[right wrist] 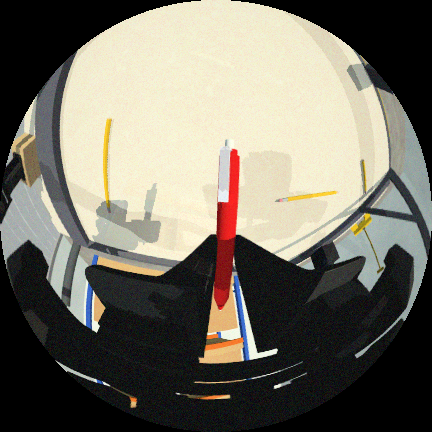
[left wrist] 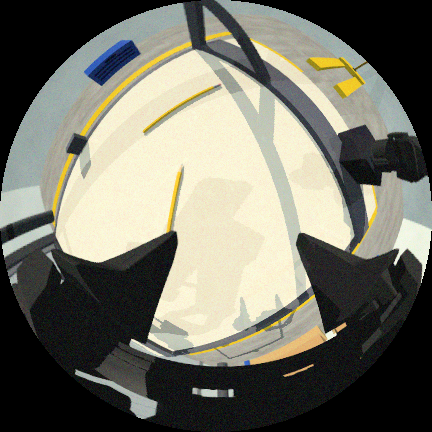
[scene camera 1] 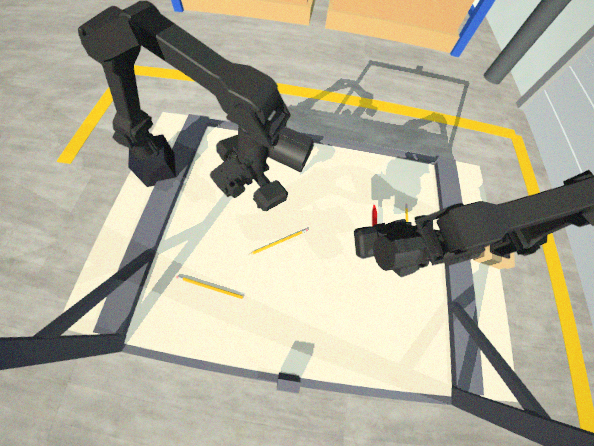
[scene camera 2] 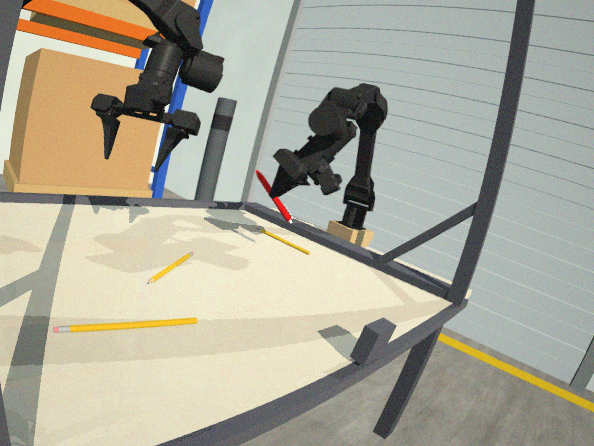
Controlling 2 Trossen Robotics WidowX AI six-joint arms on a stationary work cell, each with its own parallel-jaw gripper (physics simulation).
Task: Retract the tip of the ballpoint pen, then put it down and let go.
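Frame: origin at the left arm's base, x left, y up, z ahead, level; metres.
Seen in the pictures: left gripper, fingertip midpoint: [left wrist: 240, 238] [scene camera 1: 248, 193] [scene camera 2: 130, 165]; right gripper, fingertip midpoint: [right wrist: 224, 240] [scene camera 1: 373, 230] [scene camera 2: 271, 197]; left arm's base, link origin: [right wrist: 327, 264] [left wrist: 375, 154] [scene camera 1: 146, 150]; right arm's base, link origin: [scene camera 1: 499, 246] [scene camera 2: 352, 226].
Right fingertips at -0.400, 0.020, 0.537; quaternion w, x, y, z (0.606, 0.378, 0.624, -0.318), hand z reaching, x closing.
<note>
Offsets run from my right fingertips to a thing's middle, as dx, dy, dz. Level surfaces: height alone.
A red ballpoint pen @[-0.002, +0.005, +0.001] [scene camera 1: 374, 216] [scene camera 2: 283, 210] [right wrist: 228, 220] with a white clip and a short white button is held in the air, tilted, above the table @[dy -0.126] [scene camera 1: 325, 305] [scene camera 2: 270, 295]. My right gripper [scene camera 2: 272, 194] [right wrist: 224, 240] is shut on the pen's middle. The button end points down and away from the gripper in the right wrist view; the narrow writing end shows between the fingers, too small to tell if its tip is out. My left gripper [scene camera 2: 132, 163] [left wrist: 240, 238] is open and empty, high above the table. The pen does not show in the left wrist view.
A yellow pencil @[+0.069, -0.123, -0.226] [scene camera 1: 280, 241] [scene camera 2: 171, 268] [left wrist: 175, 200] [right wrist: 310, 196] lies mid-table. Another pencil @[-0.008, -0.123, -0.435] [scene camera 1: 212, 287] [scene camera 2: 125, 326] [left wrist: 180, 106] lies lower left in scene camera 1. A third pencil @[+0.007, -0.123, +0.170] [scene camera 1: 407, 214] [scene camera 2: 285, 242] [right wrist: 106, 160] lies near the right arm. Dark frame bars edge the table.
</note>
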